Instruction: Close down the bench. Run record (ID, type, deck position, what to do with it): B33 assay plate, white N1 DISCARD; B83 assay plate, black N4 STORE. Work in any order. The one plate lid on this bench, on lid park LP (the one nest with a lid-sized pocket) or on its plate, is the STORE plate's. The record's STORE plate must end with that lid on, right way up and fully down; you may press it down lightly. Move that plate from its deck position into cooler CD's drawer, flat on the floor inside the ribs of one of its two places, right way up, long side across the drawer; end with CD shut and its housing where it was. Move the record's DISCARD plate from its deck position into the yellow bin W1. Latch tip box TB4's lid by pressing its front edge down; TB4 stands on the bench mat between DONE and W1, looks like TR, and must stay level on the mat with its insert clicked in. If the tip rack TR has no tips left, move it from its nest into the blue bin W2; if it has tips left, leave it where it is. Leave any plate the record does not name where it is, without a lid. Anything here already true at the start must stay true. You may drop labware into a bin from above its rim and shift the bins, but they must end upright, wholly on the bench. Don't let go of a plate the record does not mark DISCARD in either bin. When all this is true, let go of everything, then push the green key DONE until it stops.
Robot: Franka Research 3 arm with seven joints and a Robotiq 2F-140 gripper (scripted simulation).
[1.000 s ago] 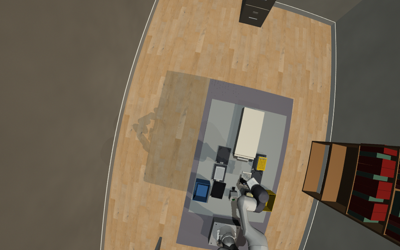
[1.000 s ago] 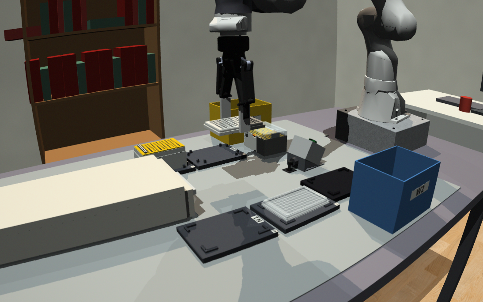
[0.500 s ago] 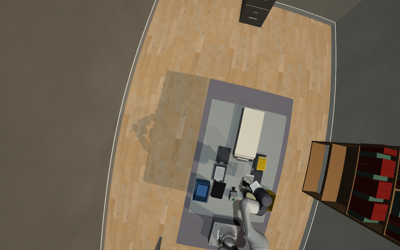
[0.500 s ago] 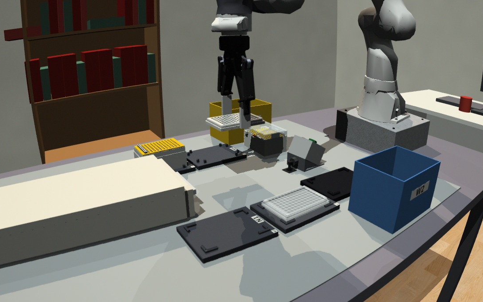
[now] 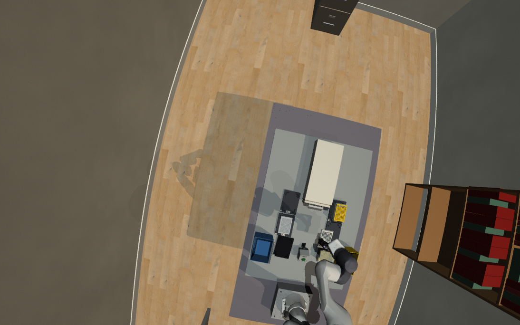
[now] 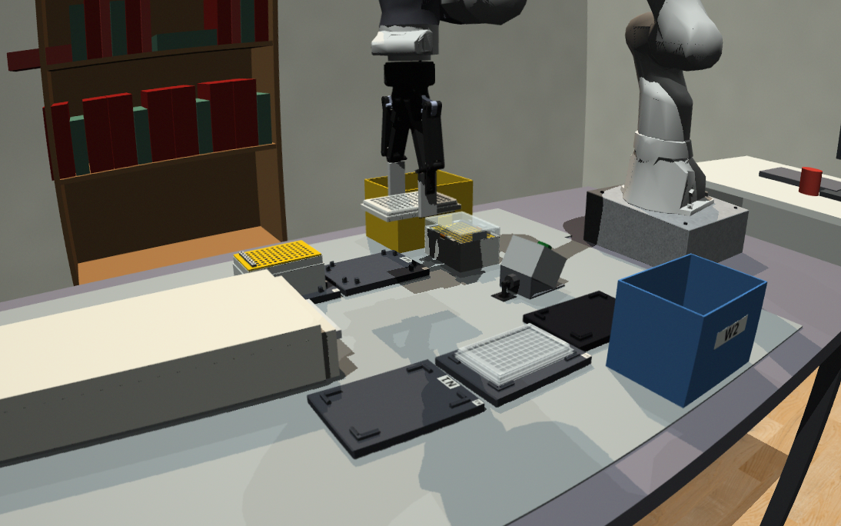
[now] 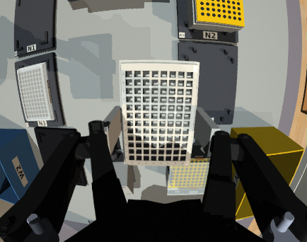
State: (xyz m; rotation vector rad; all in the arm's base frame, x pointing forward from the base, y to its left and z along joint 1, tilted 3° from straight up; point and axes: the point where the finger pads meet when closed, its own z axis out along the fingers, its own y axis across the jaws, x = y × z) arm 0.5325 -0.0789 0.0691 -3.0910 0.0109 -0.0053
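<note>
The yellow bin W1 lies 240 mm to the right of my hand, 160 mm behind it and 130 mm below it. The rest, counted from my hand: TB4's clear lid: 160 mm behind, 110 mm below, 90 mm to the right; white plate: 20 mm below; nest N4: 160 mm below, 100 mm to the right, 20 mm ahead.
</note>
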